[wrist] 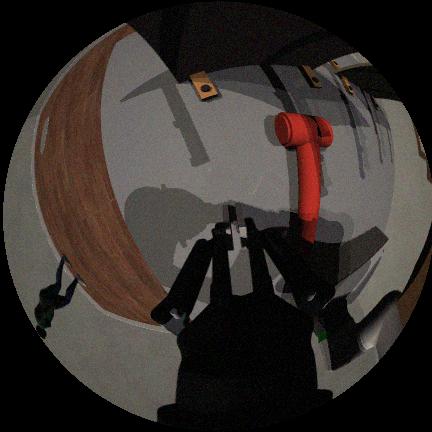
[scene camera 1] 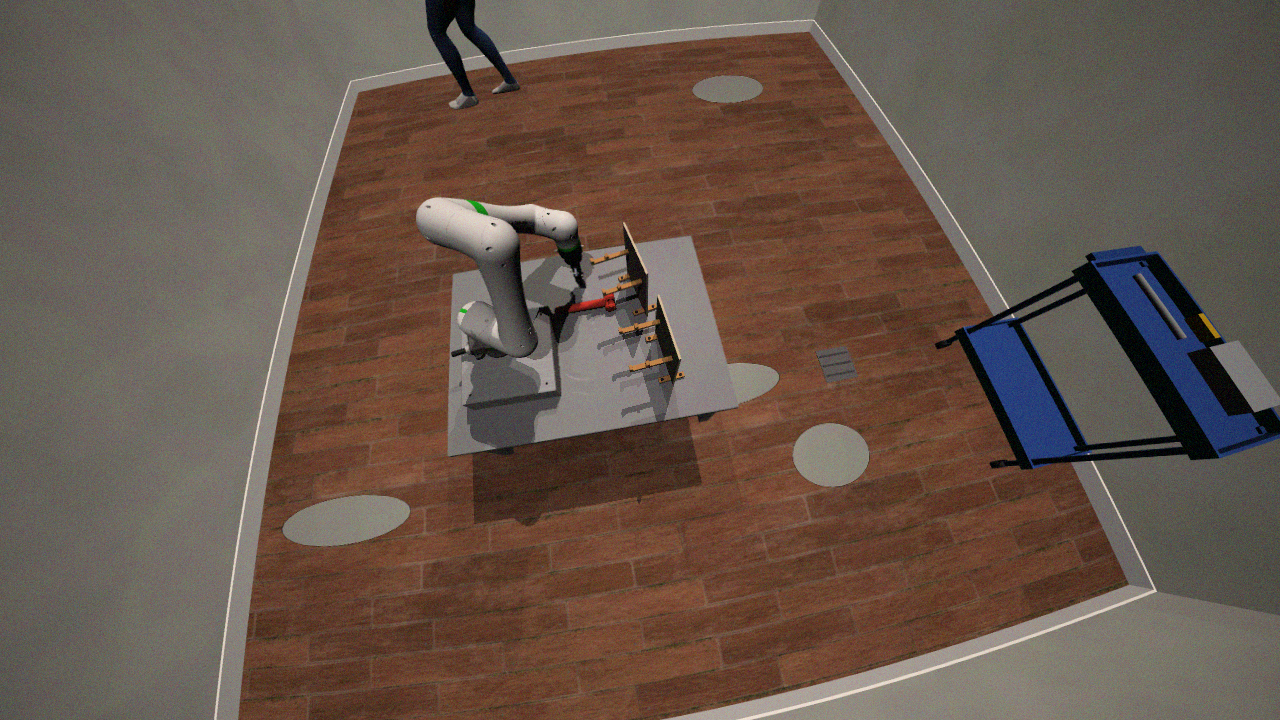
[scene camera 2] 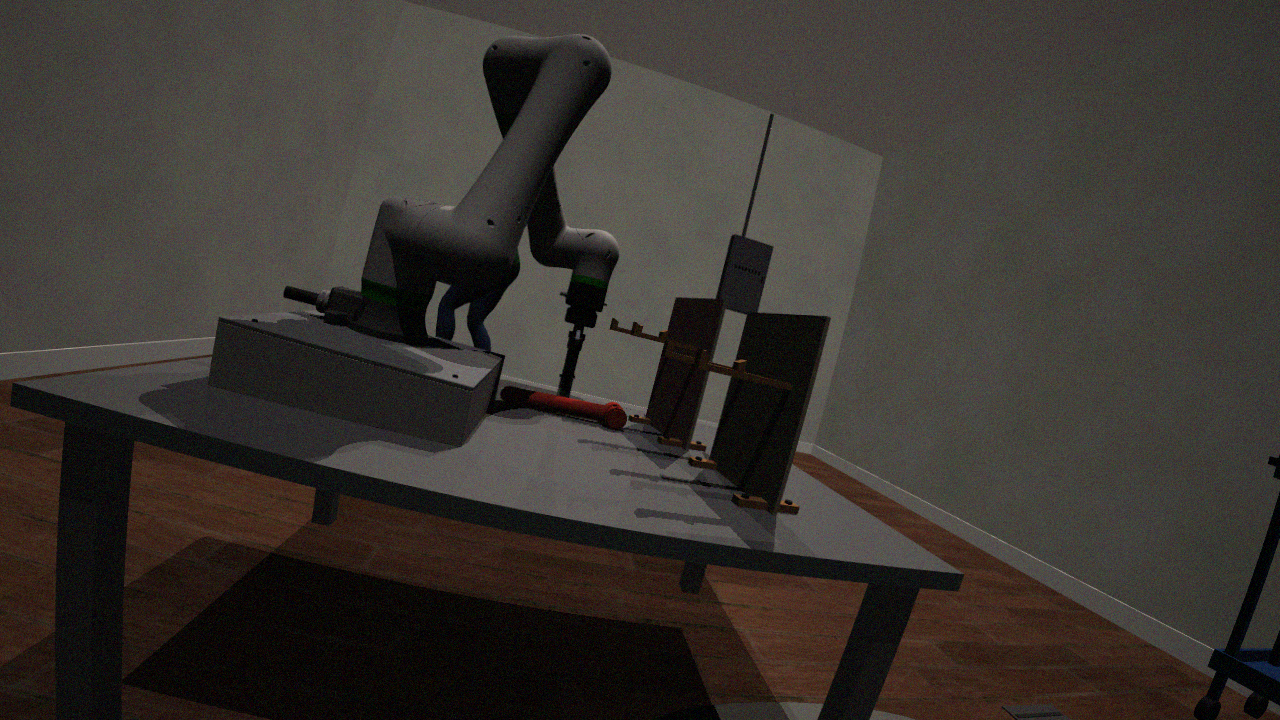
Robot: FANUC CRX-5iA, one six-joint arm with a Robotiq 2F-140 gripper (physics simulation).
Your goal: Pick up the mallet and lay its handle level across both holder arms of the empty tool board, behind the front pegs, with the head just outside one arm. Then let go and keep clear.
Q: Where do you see a tool board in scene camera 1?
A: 672, 358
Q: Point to a tool board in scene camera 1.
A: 637, 272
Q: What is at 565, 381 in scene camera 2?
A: The gripper.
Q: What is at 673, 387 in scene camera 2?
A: A tool board.
